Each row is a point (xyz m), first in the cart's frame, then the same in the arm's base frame.
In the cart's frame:
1: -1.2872 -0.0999 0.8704
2: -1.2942 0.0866 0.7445
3: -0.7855 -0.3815 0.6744
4: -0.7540 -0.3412 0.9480
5: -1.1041 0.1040 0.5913
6: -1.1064 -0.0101 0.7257
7: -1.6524 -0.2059 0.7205
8: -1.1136 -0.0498 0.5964
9: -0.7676 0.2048 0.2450
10: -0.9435 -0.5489 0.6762
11: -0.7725 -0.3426 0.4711
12: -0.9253 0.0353 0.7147
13: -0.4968 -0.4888 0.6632
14: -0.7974 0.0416 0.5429
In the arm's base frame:
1: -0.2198 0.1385 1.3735
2: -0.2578 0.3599 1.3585
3: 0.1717 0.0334 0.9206
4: 0.2945 -0.0523 1.1552
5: -0.1288 0.4657 1.1794
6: -0.0927 0.3034 1.2381
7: -0.6194 0.0736 1.3169
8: -0.1446 0.3265 1.1151
9: 0.0786 0.7491 0.8330
10: 0.0141 -0.1324 0.8946
11: 0.1185 0.1619 0.7667
12: 0.0767 0.3681 1.1924
13: 0.4338 -0.0250 0.7693
14: 0.1404 0.4659 1.0126

